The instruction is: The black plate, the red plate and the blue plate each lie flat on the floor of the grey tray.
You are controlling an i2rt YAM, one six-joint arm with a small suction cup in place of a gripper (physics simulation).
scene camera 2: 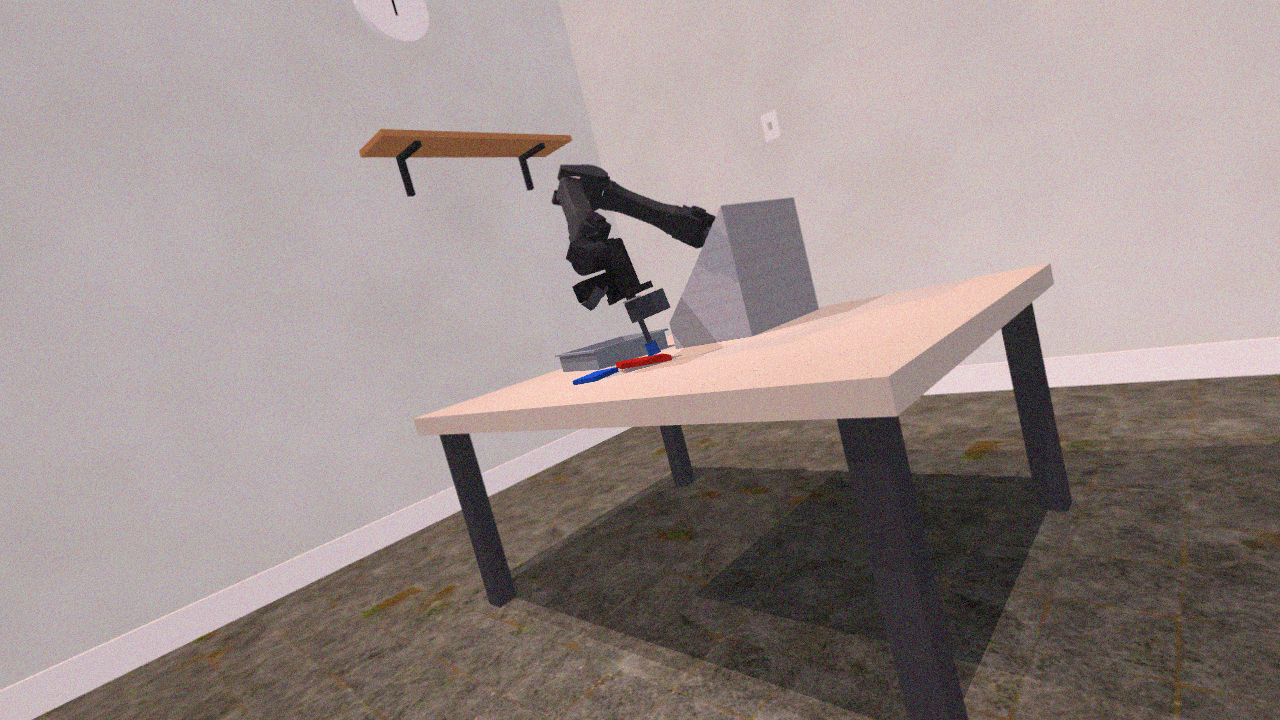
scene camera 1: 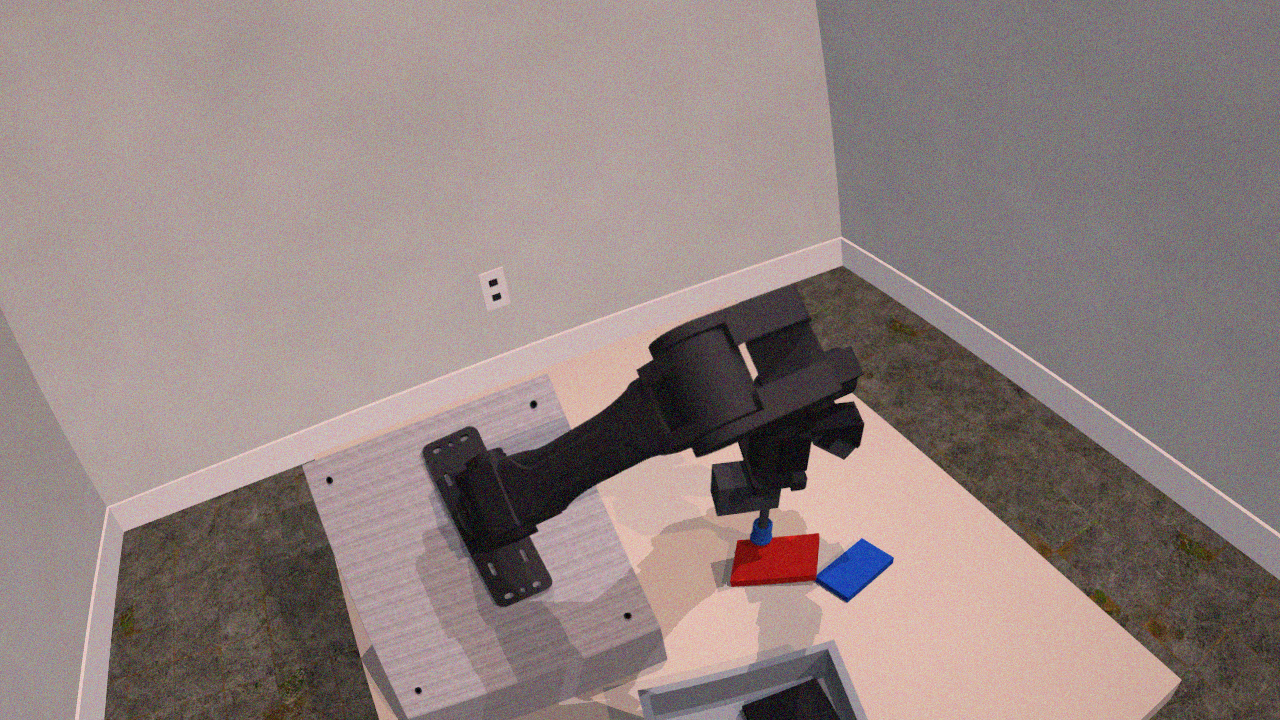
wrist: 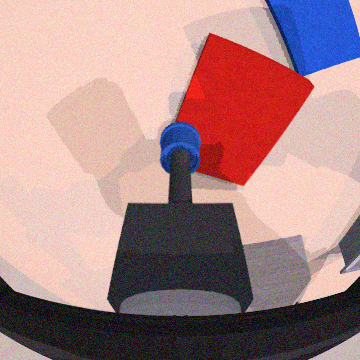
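Pixels of known places: hand at its tool point: (scene camera 2: 654, 353) (scene camera 1: 761, 537) (wrist: 179, 140); arm's base at its link origin: (scene camera 2: 730, 250) (scene camera 1: 485, 518).
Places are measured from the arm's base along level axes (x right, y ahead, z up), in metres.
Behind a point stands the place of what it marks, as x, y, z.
Observation:
My suction cup (scene camera 1: 760, 532) (scene camera 2: 652, 348) (wrist: 180, 145) is blue and points down at the back left edge of the red plate. It carries nothing; touching or a small gap cannot be told. The red plate (scene camera 1: 776, 562) {0.088, 0.311, -0.184} (scene camera 2: 640, 362) {0.057, 0.349, -0.187} (wrist: 245, 110) {0.091, 0.325, -0.183} lies on the table. The blue plate (scene camera 1: 854, 569) {0.161, 0.385, -0.191} (scene camera 2: 594, 377) {0.122, 0.426, -0.192} (wrist: 320, 35) {0.158, 0.367, -0.190} lies on the table, turned at an angle, close to the red plate's corner. The black plate (scene camera 1: 792, 702) {0.295, 0.203, -0.187} lies in the grey tray (scene camera 1: 751, 674) {0.247, 0.178, -0.157} (scene camera 2: 586, 360) {0.330, 0.250, -0.174}, partly cut off by the frame's lower edge.
A pale grey block (scene camera 1: 375, 537) {-0.021, -0.131, 0.015} (scene camera 2: 774, 268) {-0.093, -0.019, -0.070} (wrist: 275, 265) {0.098, 0.126, -0.161} carries the arm's base and stands left of the plates in scene camera 1. A wooden shelf (scene camera 2: 474, 145) hangs on the wall. The arm is bent over the table (scene camera 1: 1002, 626) {0.370, 0.476, -0.200} (scene camera 2: 787, 394) {-0.428, 0.636, -0.211}.

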